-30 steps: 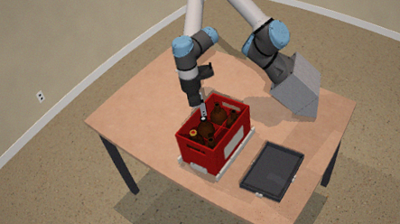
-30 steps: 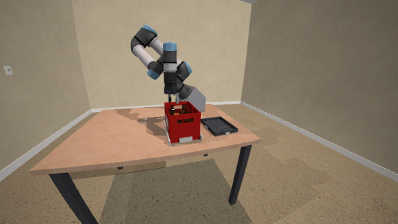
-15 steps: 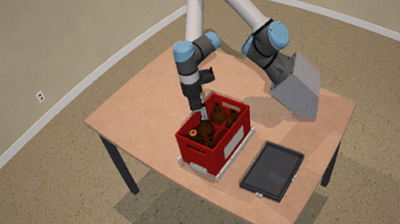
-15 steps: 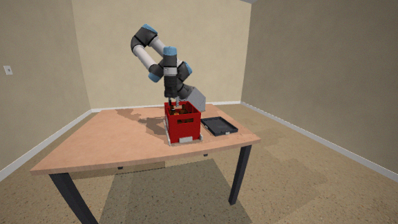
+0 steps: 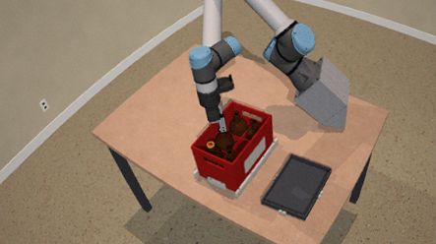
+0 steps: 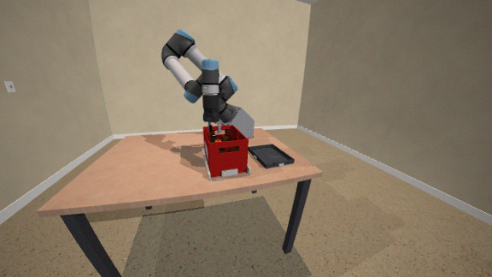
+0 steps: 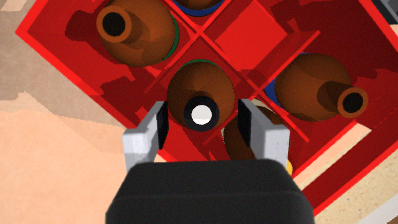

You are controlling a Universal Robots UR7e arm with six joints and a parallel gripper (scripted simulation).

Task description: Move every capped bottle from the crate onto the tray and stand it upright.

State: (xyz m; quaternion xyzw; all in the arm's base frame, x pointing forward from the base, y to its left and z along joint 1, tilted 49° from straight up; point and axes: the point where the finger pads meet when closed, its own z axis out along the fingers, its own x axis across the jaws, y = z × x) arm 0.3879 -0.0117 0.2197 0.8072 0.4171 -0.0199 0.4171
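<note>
My gripper is now 11 cm above the white-capped bottle. Round my hand: dark tray 33 cm to the left, 18 cm below; red crate 11 cm below, 4 cm to the left.
</note>
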